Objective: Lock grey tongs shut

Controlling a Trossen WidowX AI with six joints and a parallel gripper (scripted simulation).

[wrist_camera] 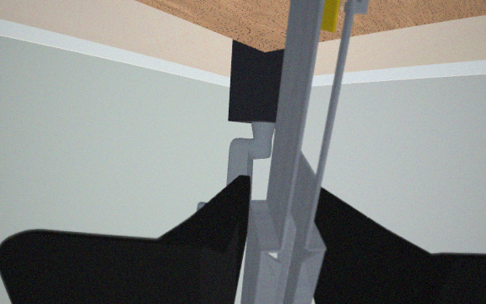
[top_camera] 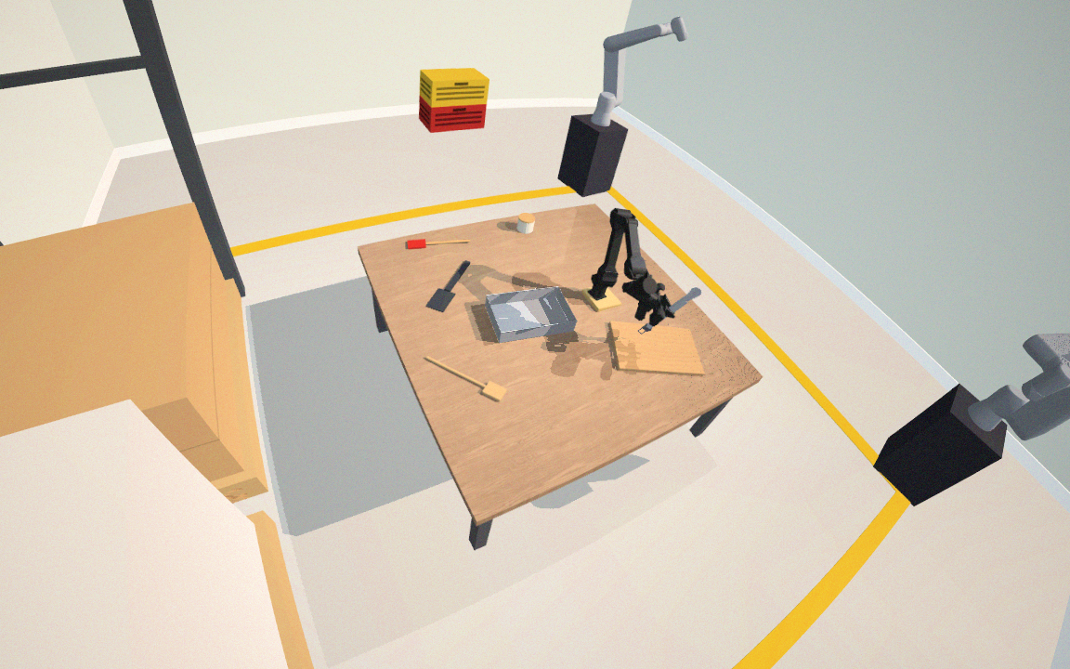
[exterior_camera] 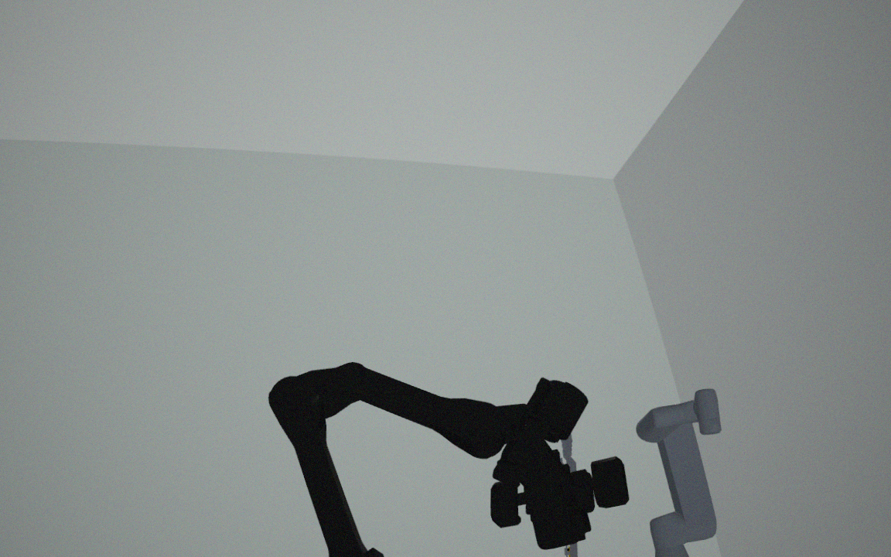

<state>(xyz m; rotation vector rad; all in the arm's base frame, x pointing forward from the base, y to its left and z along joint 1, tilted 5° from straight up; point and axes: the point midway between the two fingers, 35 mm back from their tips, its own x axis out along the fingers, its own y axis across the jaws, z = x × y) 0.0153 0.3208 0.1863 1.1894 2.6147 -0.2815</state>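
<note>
My gripper tip is 190 mm above the wooden board. The rest, counted from my gripper tip: yellow piece (50 mm below, 40 mm to the right, 30 mm ahead); toothed tong arm (20 mm above, 10 mm to the right, 10 mm ahead); yellow disc (360 mm to the right, 260 mm behind, 190 mm below).
</note>
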